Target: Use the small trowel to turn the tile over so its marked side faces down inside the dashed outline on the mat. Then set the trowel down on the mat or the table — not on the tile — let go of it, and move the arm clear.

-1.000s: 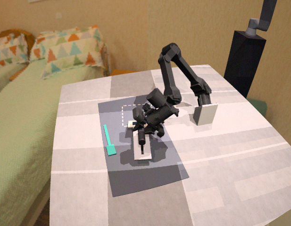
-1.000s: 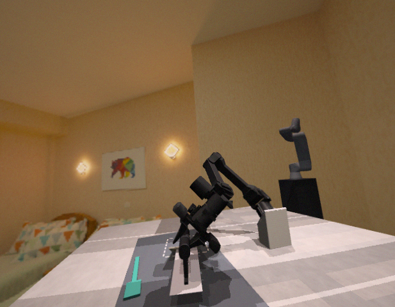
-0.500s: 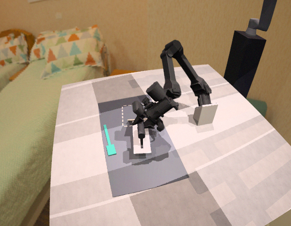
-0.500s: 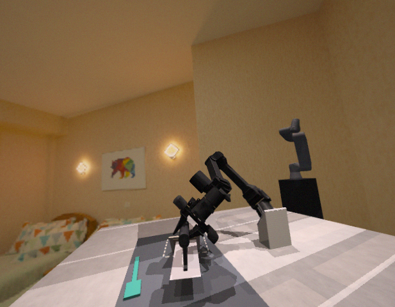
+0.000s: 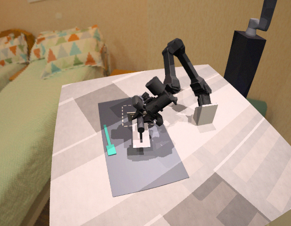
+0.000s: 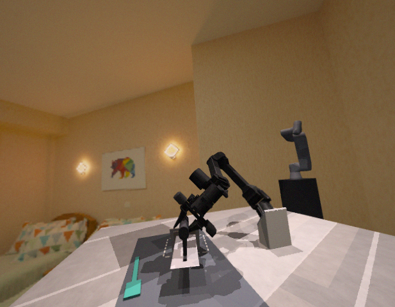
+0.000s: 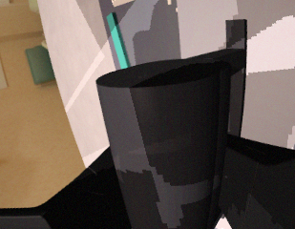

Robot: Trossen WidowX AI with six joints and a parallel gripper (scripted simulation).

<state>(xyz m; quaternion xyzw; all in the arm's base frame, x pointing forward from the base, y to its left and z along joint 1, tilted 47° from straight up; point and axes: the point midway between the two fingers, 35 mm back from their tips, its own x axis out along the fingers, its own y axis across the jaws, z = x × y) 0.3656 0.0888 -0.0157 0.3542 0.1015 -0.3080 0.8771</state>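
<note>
Now: the tile 30 mm behind my gripper tip, 90 mm to the right of it and 60 mm below it. The rest, counted from my gripper tip: white-bladed tool (30 mm behind, 10 mm below); teal trowel (140 mm ahead, 20 mm to the left, 110 mm below); grey mat (20 mm to the right, 140 mm below).
</note>
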